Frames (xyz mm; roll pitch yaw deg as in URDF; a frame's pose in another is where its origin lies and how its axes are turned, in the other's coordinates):
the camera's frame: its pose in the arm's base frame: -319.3 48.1 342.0 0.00 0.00 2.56
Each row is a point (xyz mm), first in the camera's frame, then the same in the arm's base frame.
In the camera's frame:
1: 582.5 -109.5 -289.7
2: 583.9 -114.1 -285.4
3: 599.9 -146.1 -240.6
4: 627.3 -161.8 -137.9
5: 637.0 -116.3 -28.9
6: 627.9 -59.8 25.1
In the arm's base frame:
1: 267.5 -35.3 52.3
2: 269.1 -39.8 56.6
3: 286.5 -71.1 101.4
4: 314.6 -85.5 204.1
5: 322.3 -39.6 313.1
6: 310.6 16.4 367.1

